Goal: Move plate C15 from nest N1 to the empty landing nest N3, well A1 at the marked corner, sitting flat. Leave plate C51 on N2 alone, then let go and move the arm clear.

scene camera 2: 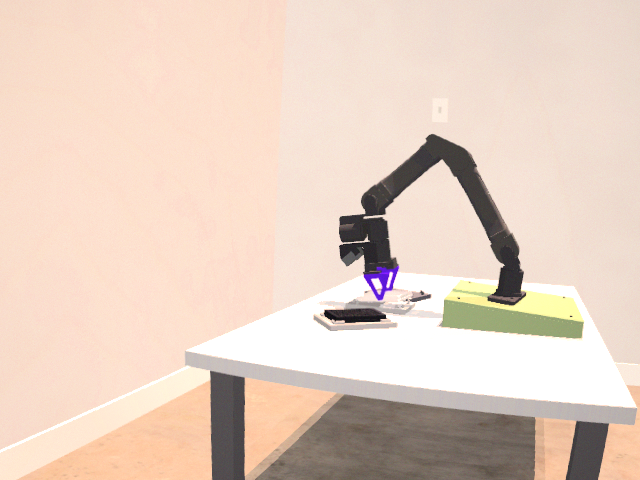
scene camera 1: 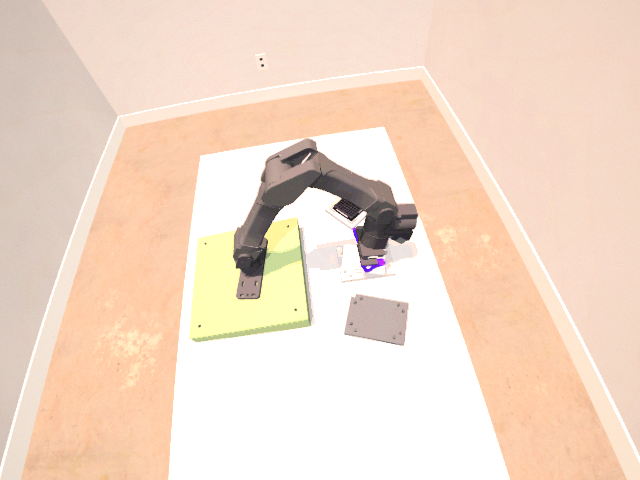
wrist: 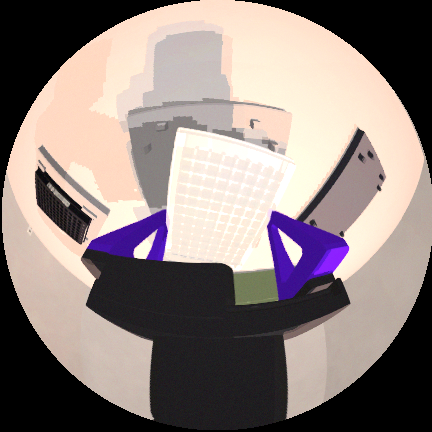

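My gripper point(scene camera 1: 364, 255) point(scene camera 2: 385, 294) point(wrist: 217, 214), with purple fingers, is shut on a white well plate point(scene camera 1: 352, 258) point(wrist: 227, 195), one finger at each side. The plate is over the middle, pale nest point(scene camera 1: 367, 277) point(scene camera 2: 405, 307) point(wrist: 142, 165) and looks turned slightly against it in the wrist view; whether it touches the nest is unclear. A black plate point(scene camera 1: 347, 207) point(scene camera 2: 355, 314) point(wrist: 62, 207) sits on another pale nest point(scene camera 1: 353, 223) point(scene camera 2: 361, 326). A dark grey nest point(scene camera 1: 377, 318) point(scene camera 2: 421, 296) point(wrist: 345, 192) with small pegs is empty. Plate labels and the A1 mark are not readable.
The arm's base stands on a yellow-green block point(scene camera 1: 222, 289) point(scene camera 2: 511, 320) point(wrist: 255, 287), beside the nests. All stand on a white table point(scene camera 1: 310, 403) point(scene camera 2: 413, 361). The black plate and the dark grey nest lie on opposite sides of the gripper.
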